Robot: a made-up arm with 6 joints.
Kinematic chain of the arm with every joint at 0, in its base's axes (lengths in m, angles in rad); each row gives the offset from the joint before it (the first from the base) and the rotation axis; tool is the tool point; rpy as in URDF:
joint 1: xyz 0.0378 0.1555 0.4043 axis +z
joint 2: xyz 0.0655 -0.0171 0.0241 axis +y
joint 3: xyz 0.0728 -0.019 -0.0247 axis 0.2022 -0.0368 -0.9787
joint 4: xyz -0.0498 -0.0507 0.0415 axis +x
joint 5: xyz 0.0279 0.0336 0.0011 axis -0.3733 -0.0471 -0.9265
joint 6: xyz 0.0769 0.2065 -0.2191 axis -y
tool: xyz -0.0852 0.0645 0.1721 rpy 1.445 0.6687 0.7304
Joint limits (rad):
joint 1: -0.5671..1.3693
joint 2: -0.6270..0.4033
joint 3: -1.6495..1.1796
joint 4: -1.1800..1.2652
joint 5: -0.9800..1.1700
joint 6: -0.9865..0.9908
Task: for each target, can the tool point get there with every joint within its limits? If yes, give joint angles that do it. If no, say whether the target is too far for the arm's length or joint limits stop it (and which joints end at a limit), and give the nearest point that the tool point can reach.
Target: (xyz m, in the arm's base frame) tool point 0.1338 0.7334 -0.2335
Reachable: no: too far | nearest point 0.1146 0.4822 0.0847 | short by 0.406 m
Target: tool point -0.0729 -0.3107 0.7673
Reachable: no: joint limits stop it (at a limit: joint 2, joint 3, joint 4, joint 6) | nearest point -0.0399 -0.1716 0.6340 | short by 0.195 m
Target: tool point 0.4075 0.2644 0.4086
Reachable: yes | joints 0.3749 -0.3772 0.8468 -0.4879 0.4140 -0.4501
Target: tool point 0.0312 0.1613 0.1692
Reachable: yes | joints 0.6457 -0.0989 -1.1569 -0.1631 0.4897 0.7184
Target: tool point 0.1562 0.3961 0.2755
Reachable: yes | joints 0.6213 -0.3916 -1.1504 -0.6519 0.6076 -0.4431
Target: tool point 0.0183 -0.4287 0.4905
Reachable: no: joint limits stop it (at a limit: joint 1, joint 4, joint 5, joint 6) | nearest point 0.0465 -0.3135 0.4803 | short by 0.119 m
